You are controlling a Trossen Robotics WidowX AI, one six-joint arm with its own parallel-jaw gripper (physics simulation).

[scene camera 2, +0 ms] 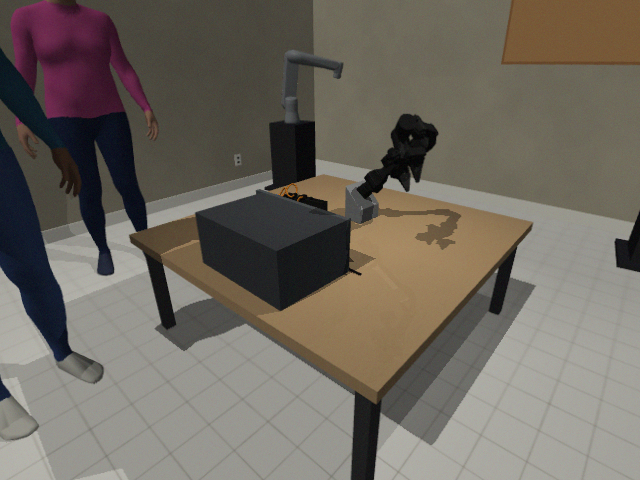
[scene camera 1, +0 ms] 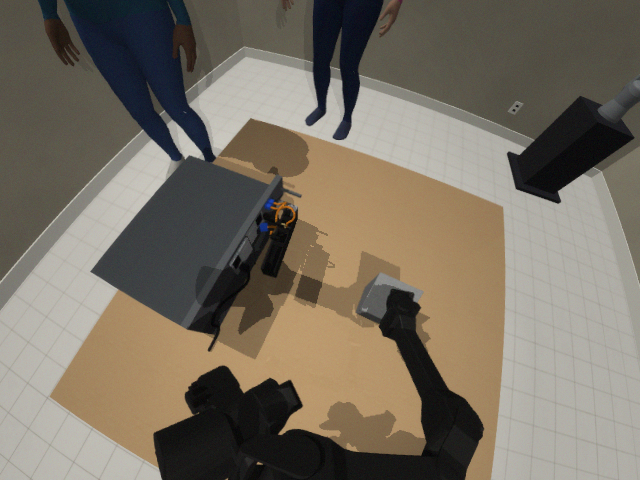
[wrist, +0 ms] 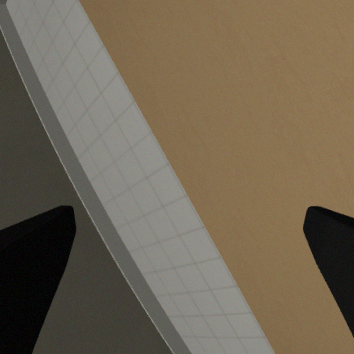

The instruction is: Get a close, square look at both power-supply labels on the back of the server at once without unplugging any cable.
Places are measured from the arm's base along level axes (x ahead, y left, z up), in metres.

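Pixels of known places: gripper, fingertip midpoint: (scene camera 2: 412,187) (wrist: 192,219); arm's base, link origin: (scene camera 2: 364,191) (scene camera 1: 400,300).
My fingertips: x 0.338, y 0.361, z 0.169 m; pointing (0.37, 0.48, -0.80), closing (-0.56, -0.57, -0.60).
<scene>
For each thing: its top centre in the pictures, then the offset to it from my fingertips. "spot": a spot on its surface instead. Level surfaces: height alone.
- table, surface height: 0.291 m down
- light grey module, top centre: (scene camera 1: 245,247) 0.112 m ahead, 0.378 m right, 0.114 m down
- black cable, surface spot: (scene camera 1: 214,338) (scene camera 2: 351,269) spot: 0.156 m ahead, 0.132 m right, 0.282 m down
- black bar-like part, surface spot: (scene camera 1: 273,258) spot: 0.038 m ahead, 0.384 m right, 0.157 m down
The dark grey server (scene camera 1: 170,232) (scene camera 2: 310,258) stands on the table (scene camera 1: 454,248) (scene camera 2: 444,279). Its rear side faces the arm's side. In scene camera 1, a light grey module (scene camera 1: 244,252) shows on that rear side. Orange cables (scene camera 1: 293,214) (scene camera 2: 289,189) run by blue plugs, and a black cable (scene camera 1: 214,338) (scene camera 2: 355,271) hangs low at the near end. The power-supply labels cannot be made out. My gripper (wrist: 192,219) (scene camera 2: 412,180) is open and empty, fingers wide apart, high above the table and away from the server. The wrist view shows table, floor and wall, not the server.
A black bar-like part (scene camera 1: 273,258) lies behind the server's rear. My arm rises from a grey wedge-shaped base (scene camera 1: 371,297) (scene camera 2: 353,205). Two people stand beyond the table. A grey arm (scene camera 2: 292,77) stands on a black pedestal (scene camera 1: 568,149) (scene camera 2: 292,149) by the wall.
</scene>
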